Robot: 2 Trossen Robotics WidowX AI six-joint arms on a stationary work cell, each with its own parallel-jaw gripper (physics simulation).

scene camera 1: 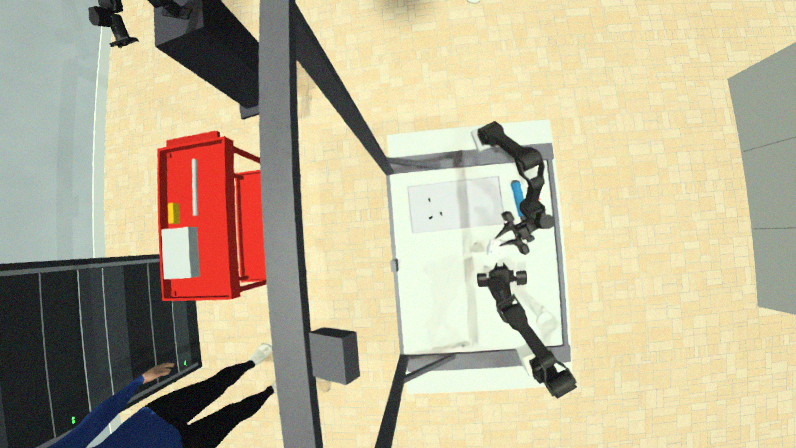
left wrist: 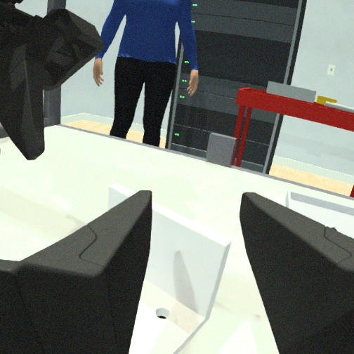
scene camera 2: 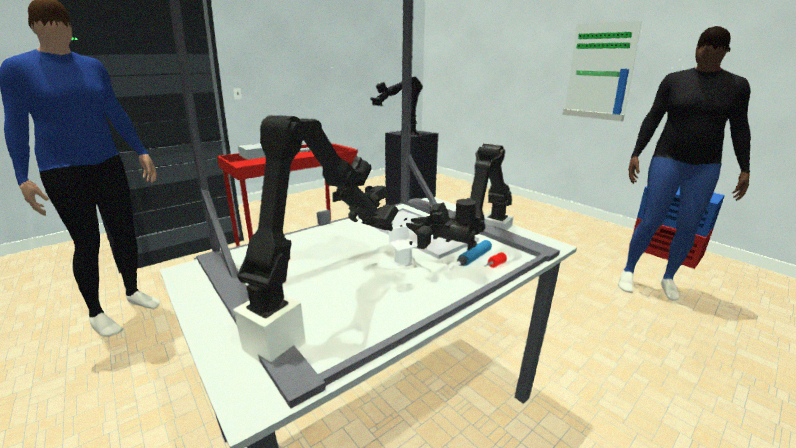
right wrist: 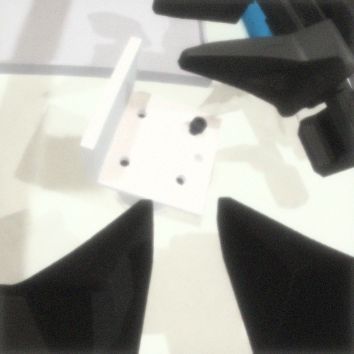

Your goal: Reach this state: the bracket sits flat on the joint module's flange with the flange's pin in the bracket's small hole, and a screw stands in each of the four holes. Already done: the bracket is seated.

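Places are measured from the left arm's base along level axes (x ahead, y left, z up), in millimetres.
Where they show: left gripper, between the fingertips: (scene camera 1: 496, 242) (scene camera 2: 408, 222); right gripper, between the fingertips: (scene camera 1: 499, 262) (scene camera 2: 389, 229); left arm's base, origin of its link: (scene camera 1: 486, 136) (scene camera 2: 497, 217); right arm's base, origin of its link: (scene camera 1: 538, 364) (scene camera 2: 267, 306).
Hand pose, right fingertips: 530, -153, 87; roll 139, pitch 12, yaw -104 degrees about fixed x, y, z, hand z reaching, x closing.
Observation:
Each offset is from my right fingertips to the top centre of the thing, as dx, dy, dz. "spot": to the spot under its first point.
The white L-shaped bracket (scene camera 2: 398, 238) (left wrist: 190, 255) (right wrist: 160, 150) lies with its base on the pale joint module {-52, +16, -64} (scene camera 2: 403, 256), its other plate upright. In the right wrist view, a black screw (right wrist: 198, 125) stands in one corner hole; the other three large holes show no screw. The small hole (right wrist: 198, 158) looks filled, pale. My left gripper (scene camera 1: 496, 240) (left wrist: 196, 203) (right wrist: 166, 30) is partly open and empty, above and beside the bracket. My right gripper (scene camera 1: 501, 265) (right wrist: 184, 209) is partly open and empty, near the bracket's opposite edge. Three loose screws {-351, -179, -113} (scene camera 1: 428, 199) {-275, -199, -113} (scene camera 1: 430, 217) {-275, -150, -113} (scene camera 1: 441, 213) are on the tray.
The pale tray {-292, -77, -112} (scene camera 1: 484, 214) (scene camera 2: 440, 248) lies beside the bracket. A blue tool {spot: -241, +191, -89} (scene camera 1: 517, 194) (scene camera 2: 475, 252) and a red-handled tool {-199, +270, -94} (scene camera 2: 497, 259) lie near the left arm. Part of the right arm (left wrist: 55, 45) shows at the upper left of the left wrist view.

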